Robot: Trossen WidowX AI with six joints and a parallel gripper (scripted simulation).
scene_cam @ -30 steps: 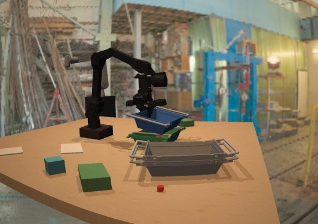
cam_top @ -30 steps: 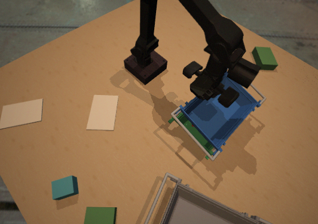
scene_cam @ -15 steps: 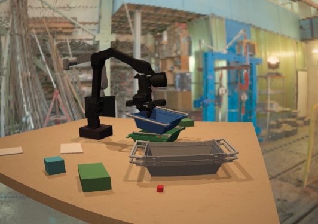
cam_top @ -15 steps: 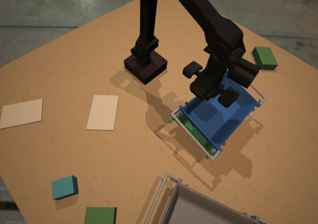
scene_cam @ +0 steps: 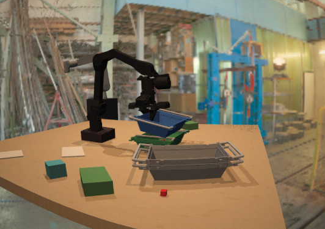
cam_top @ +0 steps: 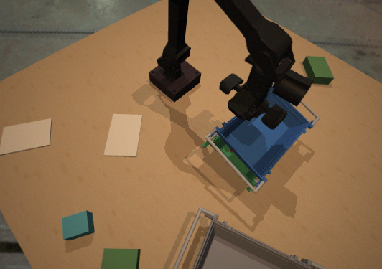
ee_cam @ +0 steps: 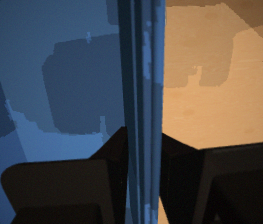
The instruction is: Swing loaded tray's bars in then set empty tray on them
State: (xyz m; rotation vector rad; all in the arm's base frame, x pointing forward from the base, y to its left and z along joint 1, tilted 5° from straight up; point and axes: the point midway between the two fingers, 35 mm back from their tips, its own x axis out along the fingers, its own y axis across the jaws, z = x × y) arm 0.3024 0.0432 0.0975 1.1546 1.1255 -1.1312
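My gripper tip is now 7 cm short of the blue tray and 2 cm below it. From my gripper tip the other things lie so: teal block (6 cm behind, 53 cm to the right, 8 cm below).
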